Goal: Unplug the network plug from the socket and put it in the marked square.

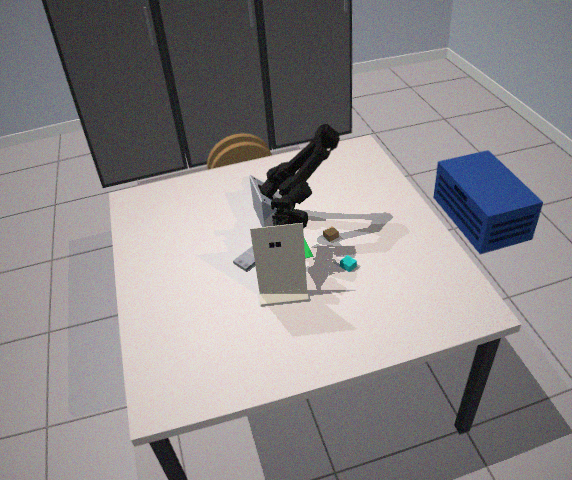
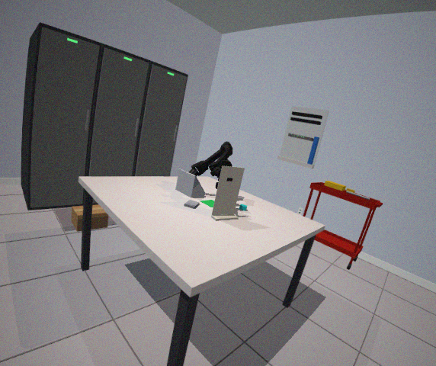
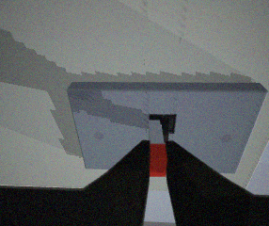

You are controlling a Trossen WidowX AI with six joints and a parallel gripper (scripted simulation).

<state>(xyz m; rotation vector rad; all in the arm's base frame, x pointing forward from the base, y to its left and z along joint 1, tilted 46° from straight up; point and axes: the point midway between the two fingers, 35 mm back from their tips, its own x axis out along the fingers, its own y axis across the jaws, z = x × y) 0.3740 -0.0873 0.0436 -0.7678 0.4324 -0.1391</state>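
My gripper tip is 230 mm above the green marked square, 170 mm past it and 90 mm to the right of it. Also, from my gripper tip: grey network plug (right at my gripper tip); then grey panel (90 mm below, 40 mm ahead, 10 mm to the right); then flat grey block (230 mm below, 180 mm behind, 90 mm to the right).
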